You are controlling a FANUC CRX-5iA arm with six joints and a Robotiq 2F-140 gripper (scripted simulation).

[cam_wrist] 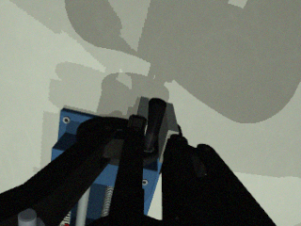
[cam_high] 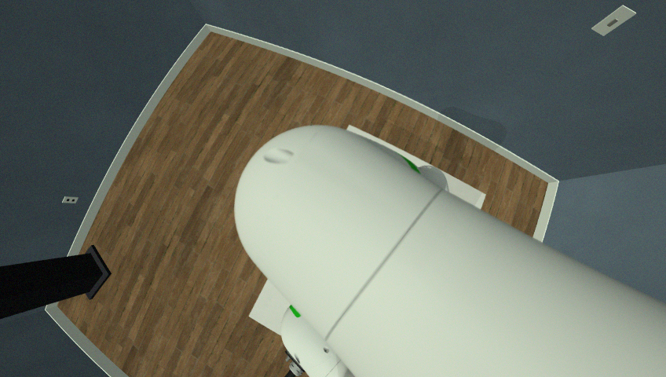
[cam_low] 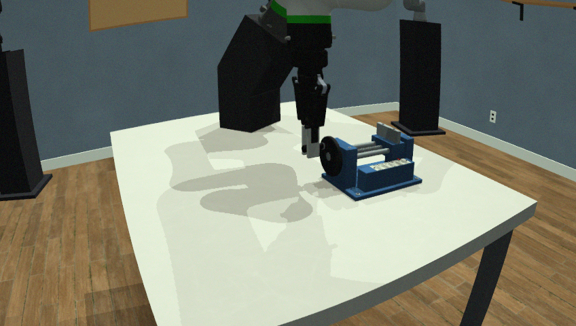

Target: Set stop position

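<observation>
Now: the handwheel 2 cm to the left of my hand and 2 cm below it. Round my hand: stop block 1 cm behind, 20 cm to the left, 2 cm below.
</observation>
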